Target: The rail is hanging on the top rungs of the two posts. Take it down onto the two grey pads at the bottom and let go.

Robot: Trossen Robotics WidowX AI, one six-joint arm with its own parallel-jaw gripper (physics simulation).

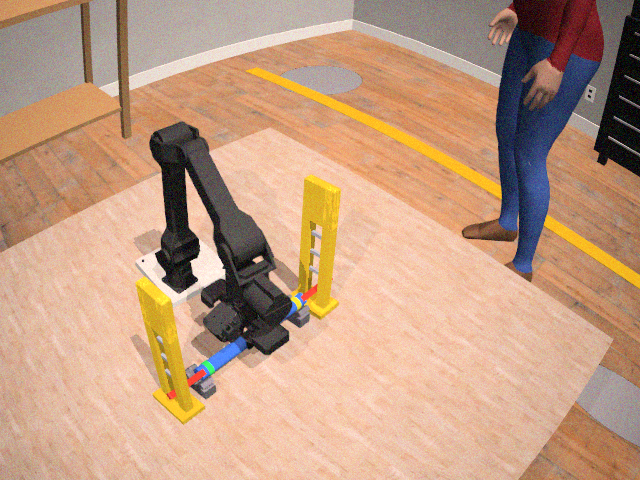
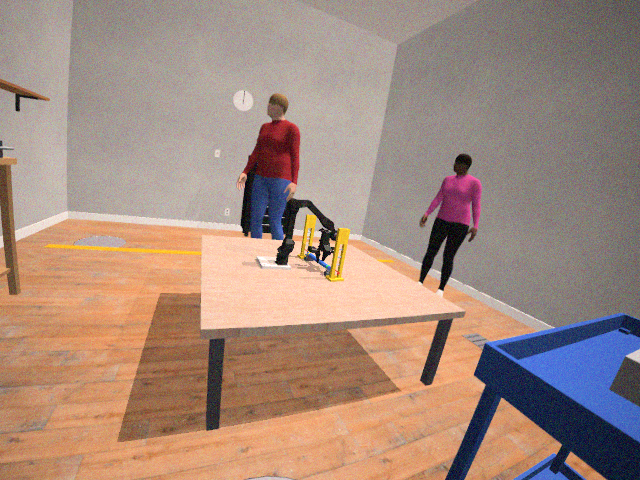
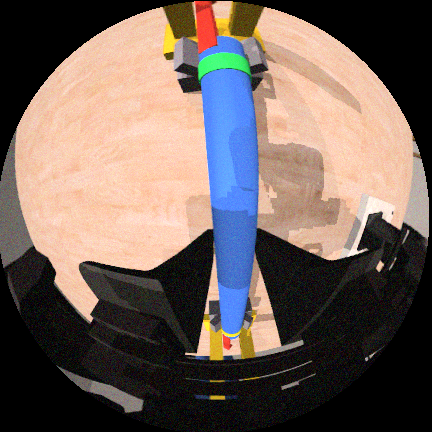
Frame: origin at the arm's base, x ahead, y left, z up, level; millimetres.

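Seen in the pictures: gripper, fingertip midpoint: (image 1: 244, 343) (image 2: 319, 263) (image 3: 233, 234); arm's base at its link origin: (image 1: 179, 280) (image 2: 281, 263) (image 3: 370, 230).
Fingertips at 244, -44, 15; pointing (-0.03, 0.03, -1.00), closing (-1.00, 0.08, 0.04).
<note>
Offsets run from my fingertips to a thing's middle, as dx, dy, dz. Level surfaces: height alone.
The blue rail @(+1, +21, +8) (image 1: 223, 356) (image 2: 321, 262) (image 3: 231, 125) has red ends and a green and a yellow band. It lies low between the two yellow posts, its red ends reaching into them. My gripper (image 1: 250, 339) (image 3: 233, 234) is shut on the rail's middle. The grey pad @(-3, -129, -10) (image 1: 206, 388) (image 3: 185, 56) at the green-band end shows on both sides of the rail, which is in line with its notch. The other grey pad @(+4, +147, -10) (image 1: 300, 317) (image 3: 214, 307) is under the yellow-band end. Whether the rail touches the pads is hard to tell.
One yellow post @(-5, -191, +118) (image 1: 156, 304) (image 2: 341, 248) stands at the green-band end, the other yellow post @(+6, +209, +118) (image 1: 320, 201) (image 2: 309, 227) at the yellow-band end. The white base plate (image 1: 206, 268) (image 2: 267, 262) is behind the rail. A person in red (image 1: 563, 31) (image 2: 276, 149) stands beyond the table @(dz -32) (image 2: 310, 304).
</note>
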